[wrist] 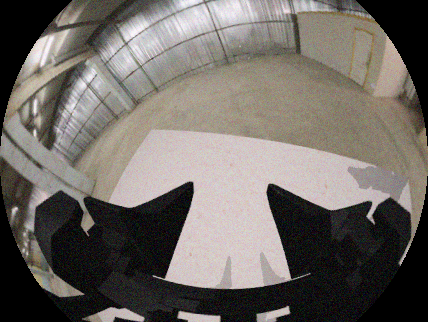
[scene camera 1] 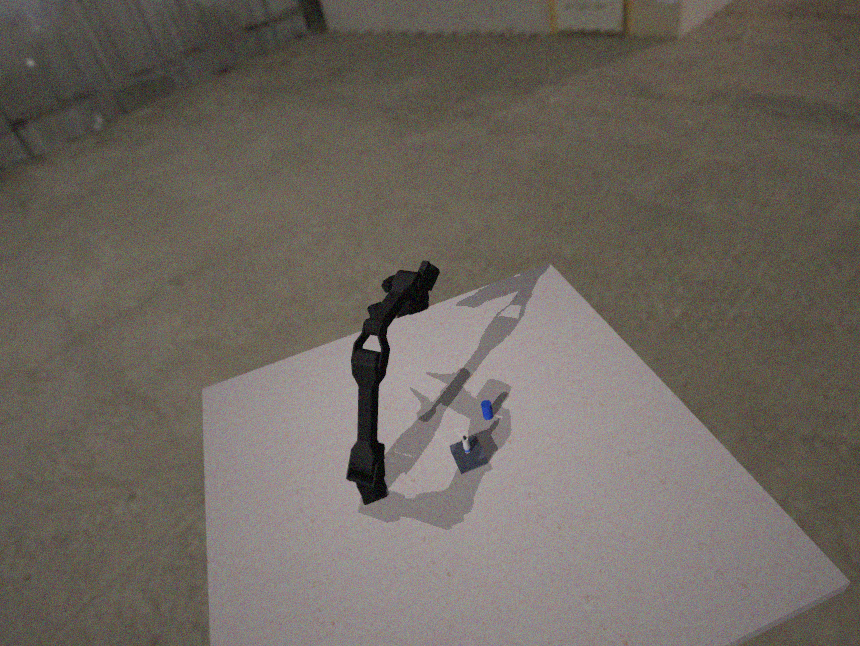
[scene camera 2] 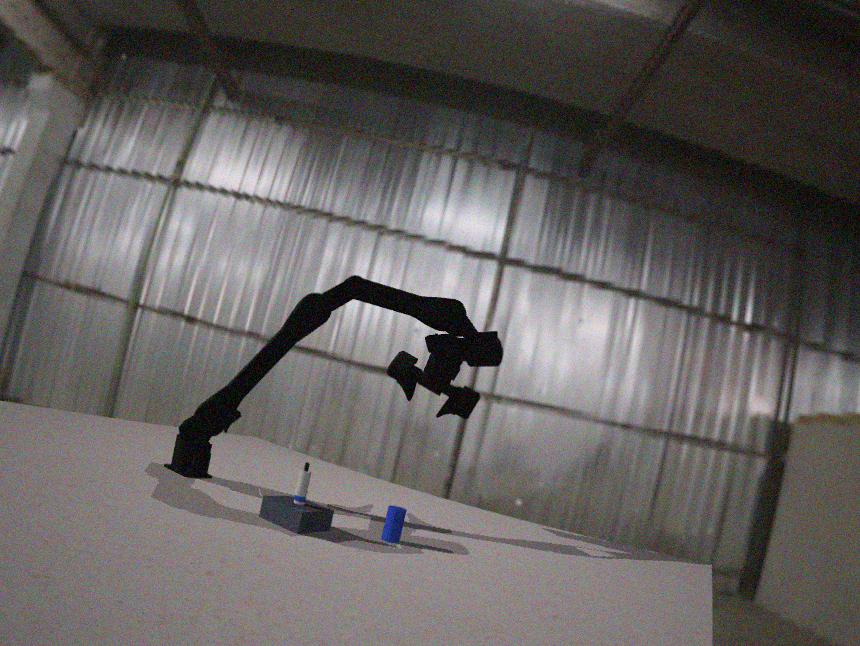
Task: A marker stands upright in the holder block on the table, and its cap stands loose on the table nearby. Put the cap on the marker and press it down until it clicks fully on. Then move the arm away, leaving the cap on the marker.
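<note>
My gripper [scene camera 2: 423, 408] visible. Also gripper [wrist: 231, 188].
</note>
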